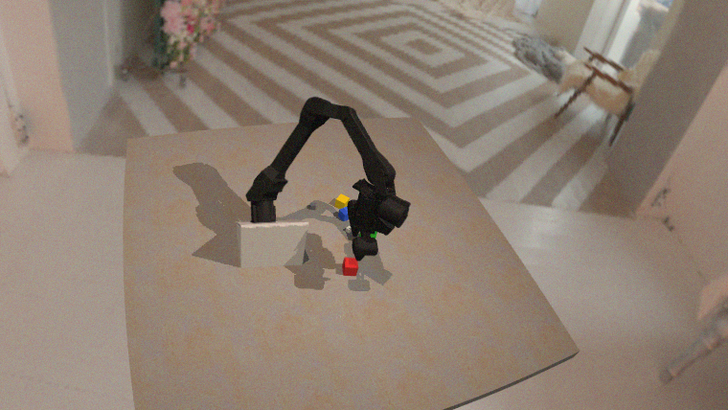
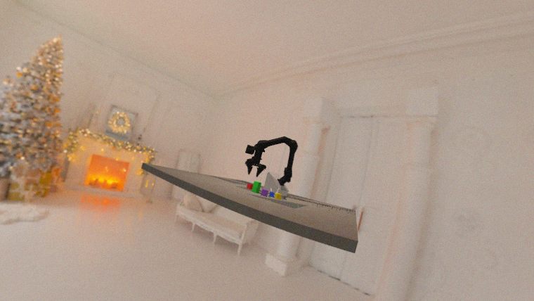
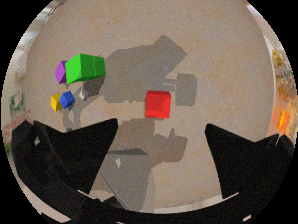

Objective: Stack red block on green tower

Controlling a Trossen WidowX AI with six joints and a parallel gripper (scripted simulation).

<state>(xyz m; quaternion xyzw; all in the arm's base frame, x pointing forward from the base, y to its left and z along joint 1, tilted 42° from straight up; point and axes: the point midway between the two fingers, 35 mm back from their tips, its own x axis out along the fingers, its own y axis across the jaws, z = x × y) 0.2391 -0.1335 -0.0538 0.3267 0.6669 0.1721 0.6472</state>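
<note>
Right now the red block is 9 cm below my gripper tip. The rest, counted from my gripper tip: blue block: 5 cm ahead, 23 cm to the left, 9 cm below; then purple block: 12 cm ahead, 21 cm to the left, 9 cm below; then small white piece: 5 cm ahead, 16 cm to the left, 10 cm below.
</note>
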